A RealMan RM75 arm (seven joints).
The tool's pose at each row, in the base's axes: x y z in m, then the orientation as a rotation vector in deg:
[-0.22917, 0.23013, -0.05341, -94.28, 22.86, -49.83]
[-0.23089, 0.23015, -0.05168, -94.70, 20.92, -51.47]
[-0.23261, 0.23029, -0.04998, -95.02, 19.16, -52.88]
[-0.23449, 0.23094, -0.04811, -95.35, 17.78, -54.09]
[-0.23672, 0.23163, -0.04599, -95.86, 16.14, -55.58]
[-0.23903, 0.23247, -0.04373, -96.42, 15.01, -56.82]
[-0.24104, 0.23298, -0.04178, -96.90, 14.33, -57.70]
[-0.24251, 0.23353, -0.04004, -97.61, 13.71, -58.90]
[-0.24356, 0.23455, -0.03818, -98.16, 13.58, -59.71]
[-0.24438, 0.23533, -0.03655, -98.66, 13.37, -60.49]
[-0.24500, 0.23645, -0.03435, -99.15, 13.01, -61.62]
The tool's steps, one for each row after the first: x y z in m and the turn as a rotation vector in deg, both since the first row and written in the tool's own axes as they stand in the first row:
[-0.00059, -0.00197, -0.00131, 0.33, -0.03, -2.21]
[-0.00128, -0.00394, -0.00254, 0.66, -0.09, -4.15]
[-0.00235, -0.00624, -0.00355, 0.83, -0.08, -5.76]
[-0.00361, -0.00885, -0.00479, 0.90, -0.06, -7.75]
[-0.00497, -0.01165, -0.00599, 0.73, 0.05, -9.32]
[-0.00602, -0.01402, -0.00718, 0.49, 0.17, -10.39]
[-0.00680, -0.01609, -0.00795, -0.01, 0.48, -11.69]
[-0.00757, -0.01832, -0.00810, -0.52, 0.82, -12.42]
[-0.00811, -0.02023, -0.00823, -0.96, 1.11, -13.16]
[-0.00856, -0.02272, -0.00802, -1.37, 1.56, -14.20]

